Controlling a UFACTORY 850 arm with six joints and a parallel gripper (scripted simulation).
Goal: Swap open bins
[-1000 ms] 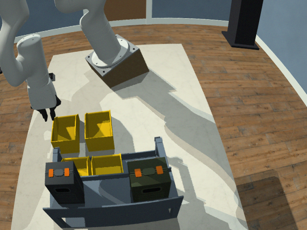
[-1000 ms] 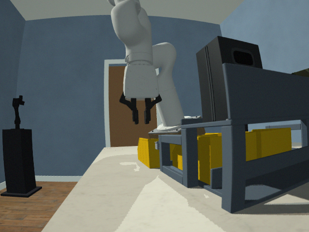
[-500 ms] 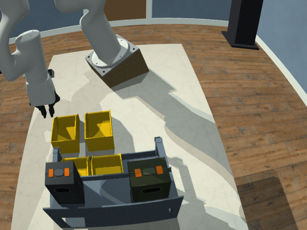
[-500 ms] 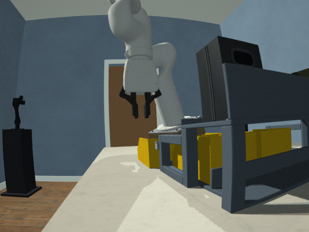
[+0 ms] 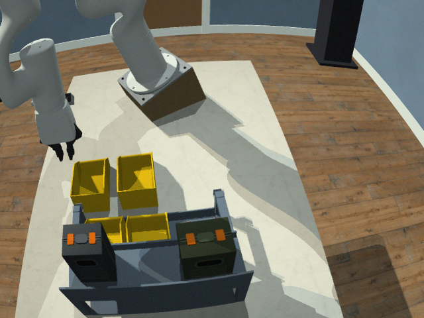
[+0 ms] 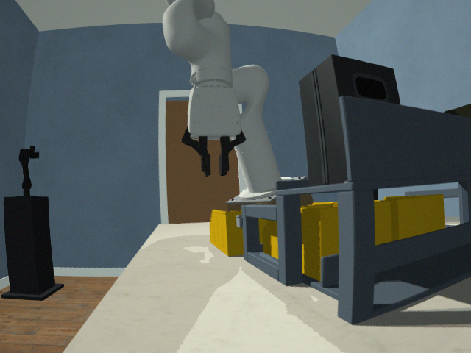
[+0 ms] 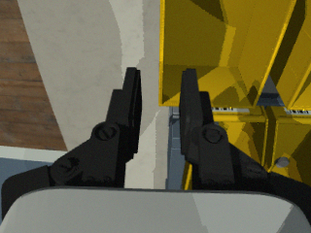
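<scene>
The shelf lip is 10 cm ahead of my hand, 22 cm to the left of it and 15 cm below it. Round my hand: dark grey case: 30 cm ahead, 12 cm to the left; then green case: 28 cm ahead, 35 cm to the left, 1 cm below.
</scene>
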